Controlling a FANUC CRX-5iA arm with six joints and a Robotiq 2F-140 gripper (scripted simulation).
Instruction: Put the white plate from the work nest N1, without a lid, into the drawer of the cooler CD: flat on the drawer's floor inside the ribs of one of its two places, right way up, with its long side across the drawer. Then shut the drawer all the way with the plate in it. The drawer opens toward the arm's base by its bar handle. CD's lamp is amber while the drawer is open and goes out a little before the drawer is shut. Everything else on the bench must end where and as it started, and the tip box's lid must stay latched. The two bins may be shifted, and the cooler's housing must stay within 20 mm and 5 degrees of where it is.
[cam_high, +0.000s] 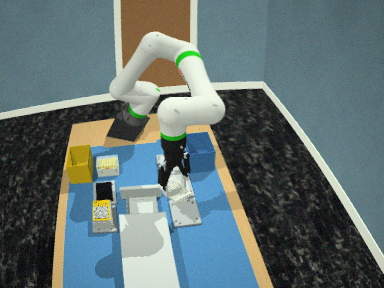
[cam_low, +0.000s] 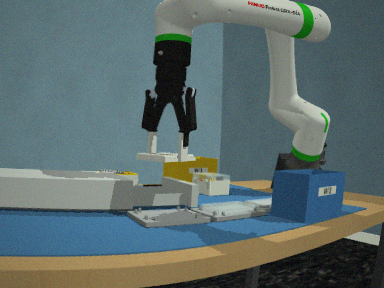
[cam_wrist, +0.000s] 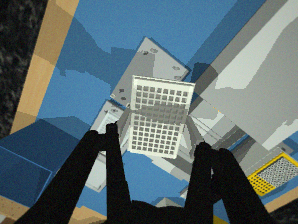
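My hand is 20 mm past the drawer, 150 mm to the left of it and 140 mm above it. The rest, counted from my hand: grey work nest N1: 10 mm ahead, 40 mm to the left, 160 mm below; white plate: 20 mm below; yellow rack: 10 mm behind, 340 mm to the right, 110 mm below.
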